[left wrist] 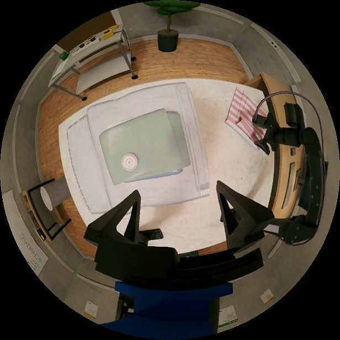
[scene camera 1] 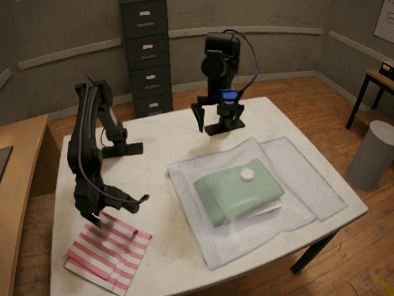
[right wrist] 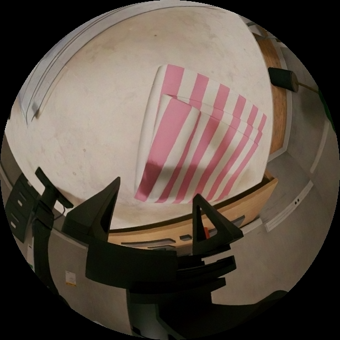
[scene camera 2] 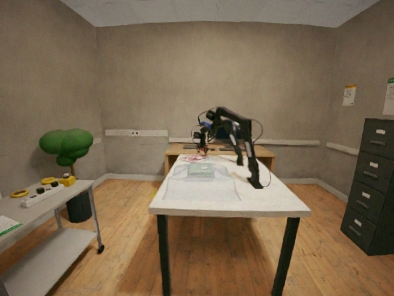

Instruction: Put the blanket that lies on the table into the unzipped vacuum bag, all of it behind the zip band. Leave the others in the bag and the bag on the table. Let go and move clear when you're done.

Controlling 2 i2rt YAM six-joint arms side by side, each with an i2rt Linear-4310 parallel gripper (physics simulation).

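Observation:
A folded pink-and-white striped blanket [scene camera 1: 107, 252] [left wrist: 244, 120] [right wrist: 200, 145] lies on the table, outside the bag. The clear vacuum bag [scene camera 1: 300, 167] [scene camera 2: 200, 194] [left wrist: 82, 165] lies flat, its band edge [scene camera 1: 192, 220] [left wrist: 196, 135] on the side towards the striped blanket. A folded green blanket [scene camera 1: 235, 197] [scene camera 2: 201, 171] [left wrist: 145, 140] is inside, above another with a white or blue edge [scene camera 1: 272, 206] [left wrist: 155, 176]. My left gripper [scene camera 1: 218, 124] [left wrist: 176, 189] is open and empty, raised beyond the bag. My right gripper [scene camera 1: 116, 216] [right wrist: 159, 189] is open and empty above the striped blanket's edge.
A round white valve [scene camera 1: 247, 174] [left wrist: 129, 161] is on the bag, over the green blanket. A wooden desk [scene camera 1: 25, 145] [right wrist: 255, 202] stands beside the table at the striped blanket's end. A filing cabinet [scene camera 1: 149, 50] stands behind the arms.

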